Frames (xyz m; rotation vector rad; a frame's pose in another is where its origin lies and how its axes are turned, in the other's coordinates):
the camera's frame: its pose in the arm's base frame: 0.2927 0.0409 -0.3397 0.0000 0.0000 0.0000
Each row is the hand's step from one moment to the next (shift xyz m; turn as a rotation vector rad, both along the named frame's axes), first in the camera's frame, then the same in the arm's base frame.
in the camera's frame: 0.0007 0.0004 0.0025 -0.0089 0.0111 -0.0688
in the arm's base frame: 0.0007 0.0004 0.0025 -0.0089 0.0111 -0.0688
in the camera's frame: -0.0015 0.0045 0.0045 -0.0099 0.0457 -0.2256
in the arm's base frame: -0.0015 0.0045 0.0045 -0.0099 0.0457 -0.2256
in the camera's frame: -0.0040 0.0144 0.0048 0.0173 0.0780 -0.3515
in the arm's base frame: -0.0040 0.0144 0.0048 0.0173 0.0780 -0.3515
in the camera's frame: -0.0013 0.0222 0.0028 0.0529 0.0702 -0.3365
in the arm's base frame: -0.0013 0.0222 0.0028 0.0529 0.0702 -0.3365
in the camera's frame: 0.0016 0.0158 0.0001 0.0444 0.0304 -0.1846
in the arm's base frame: 0.0016 0.0158 0.0001 0.0444 0.0304 -0.1846
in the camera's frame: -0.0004 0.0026 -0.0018 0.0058 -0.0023 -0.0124
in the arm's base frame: -0.0004 0.0026 -0.0018 0.0058 -0.0023 -0.0124
